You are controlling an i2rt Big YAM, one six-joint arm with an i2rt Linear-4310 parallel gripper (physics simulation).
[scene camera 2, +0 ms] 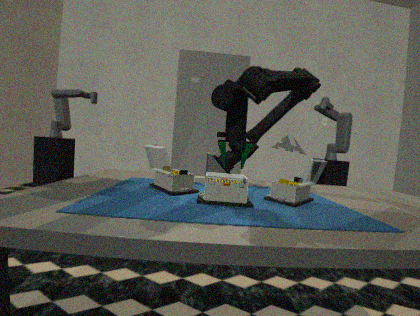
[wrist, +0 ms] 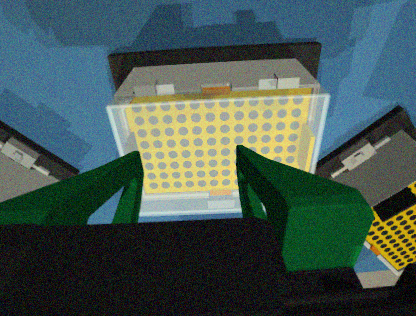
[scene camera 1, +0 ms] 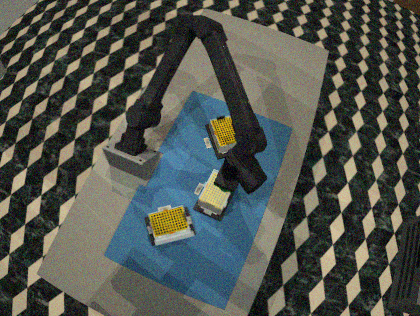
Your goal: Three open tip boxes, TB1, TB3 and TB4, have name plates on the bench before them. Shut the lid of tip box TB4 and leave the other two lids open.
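Frame: origin at the arm's base, x back, y left, z down, level; millimetres.
Seen in the pictures: gripper, fingertip midpoint: [scene camera 2: 232, 168] [wrist: 188, 159] [scene camera 1: 226, 184]; arm's base, link origin: [scene camera 2: 220, 166] [scene camera 1: 130, 148].
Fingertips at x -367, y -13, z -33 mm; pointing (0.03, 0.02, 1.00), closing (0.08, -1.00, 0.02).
Offsets run from my fingertips to a thing's middle. "spot": to the spot under its first point. Level surfaces: height alone.
The middle tip box {dx +35, dy -13, dz +62 mm} [scene camera 1: 214, 196] [scene camera 2: 226, 191] [wrist: 220, 75] has its clear lid {spot: dx +59, dy -11, dz +24 mm} [wrist: 221, 206] lying over the yellow rack. I cannot tell whether it is fully seated. The other two boxes have raised lids in scene camera 2: the left box {dx +139, dy -169, dz +68 mm} [scene camera 2: 172, 181] with its lid {spot: dx +64, dy -227, dz -13 mm} [scene camera 2: 157, 156], and the right box {dx +87, dy +213, dz +68 mm} [scene camera 2: 289, 192] with its lid [scene camera 2: 318, 171]. Name plates {spot: dx +126, dy +178, dz +100 mm} [scene camera 1: 208, 143] {spot: dx +89, dy -7, dz +99 mm} [scene camera 1: 199, 188] {dx +156, dy -147, dz +44 mm} [scene camera 1: 164, 208] lie before the boxes, their letters too small to read. My gripper [scene camera 2: 234, 169] [wrist: 188, 159] is partly open and empty, just above the middle lid; its fingertips are mostly hidden in scene camera 1.
The lower-left box {dx +131, dy -178, dz +37 mm} [scene camera 1: 169, 221] and the upper box {dx +78, dy +221, dz +37 mm} [scene camera 1: 222, 131] stand either side of the middle one on a blue mat {dz +101 mm} [scene camera 1: 200, 265] [scene camera 2: 115, 205]. My arm covers part of the upper box. Parts of both neighbours show at the wrist view's side edges.
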